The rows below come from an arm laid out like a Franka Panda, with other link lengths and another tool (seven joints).
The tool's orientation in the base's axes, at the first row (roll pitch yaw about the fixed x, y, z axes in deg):
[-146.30 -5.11 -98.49]
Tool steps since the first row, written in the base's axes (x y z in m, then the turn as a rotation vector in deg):
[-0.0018 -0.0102 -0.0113 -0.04 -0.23 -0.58]
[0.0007 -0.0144 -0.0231 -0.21 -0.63 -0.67]
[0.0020 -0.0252 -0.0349 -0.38 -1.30 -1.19]
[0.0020 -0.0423 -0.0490 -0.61 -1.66 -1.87]
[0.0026 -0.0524 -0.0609 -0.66 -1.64 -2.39]
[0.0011 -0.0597 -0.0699 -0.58 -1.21 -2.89]
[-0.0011 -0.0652 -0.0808 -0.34 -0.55 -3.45]
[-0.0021 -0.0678 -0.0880 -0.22 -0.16 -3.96]
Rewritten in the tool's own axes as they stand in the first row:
[0.0093 0.0070 0.0100 0.18 0.34 0.49]
[0.0120 0.0111 0.0218 0.59 0.50 0.54]
[0.0214 0.0158 0.0339 1.23 0.88 0.98]
[0.0370 0.0223 0.0482 1.56 1.42 1.48]
[0.0458 0.0276 0.0600 1.50 1.75 1.88]
[0.0524 0.0333 0.0678 1.02 1.99 2.27]
[0.0572 0.0407 0.0765 0.28 2.15 2.76]
[0.0593 0.0454 0.0823 -0.16 2.36 3.19]

